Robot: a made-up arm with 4 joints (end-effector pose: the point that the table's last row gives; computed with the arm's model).
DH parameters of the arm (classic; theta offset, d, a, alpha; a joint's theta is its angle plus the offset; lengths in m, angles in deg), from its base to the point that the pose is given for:
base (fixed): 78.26 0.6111 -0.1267 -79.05
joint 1: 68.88 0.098 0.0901 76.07
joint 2: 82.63 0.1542 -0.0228 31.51
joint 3: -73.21 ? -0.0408 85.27
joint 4: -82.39 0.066 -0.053 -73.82
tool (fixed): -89.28 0.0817 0 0
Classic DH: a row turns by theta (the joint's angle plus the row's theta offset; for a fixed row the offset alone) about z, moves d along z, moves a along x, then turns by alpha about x.
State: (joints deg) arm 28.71 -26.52 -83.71 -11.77
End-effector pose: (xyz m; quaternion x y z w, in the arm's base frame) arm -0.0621 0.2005 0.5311 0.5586 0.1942 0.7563 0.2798
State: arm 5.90 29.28 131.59 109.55
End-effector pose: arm -0.2146 0.1642 0.4273 0.1544 -0.8816 -0.4244 0.1372
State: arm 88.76 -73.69 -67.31 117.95
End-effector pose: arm -0.3138 -0.0388 0.3311 -0.5378 -0.8059 0.0532 0.2417
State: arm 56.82 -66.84 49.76 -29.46
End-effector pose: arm -0.0524 -0.0005 0.3856 0.8210 -0.0450 0.0661 0.5653
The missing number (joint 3, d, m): 0.0882
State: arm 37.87 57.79 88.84 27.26
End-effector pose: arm -0.3105 0.1027 0.4105 0.2544 -0.4345 -0.8078 0.3065
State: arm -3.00 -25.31 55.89 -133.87
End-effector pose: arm -0.0106 0.0422 0.5829 0.4899 0.4261 -0.1962 0.7348
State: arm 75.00 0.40 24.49 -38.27
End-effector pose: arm -0.1648 -0.1556 0.3398 0.5313 0.1221 -0.3184 0.7755
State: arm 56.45 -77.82 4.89 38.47
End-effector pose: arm -0.0652 0.1631 0.4423 0.8544 0.1855 0.4849 0.0221
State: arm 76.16 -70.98 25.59 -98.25
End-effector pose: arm -0.0807 -0.0436 0.4894 0.1648 0.0315 0.1819 0.9689
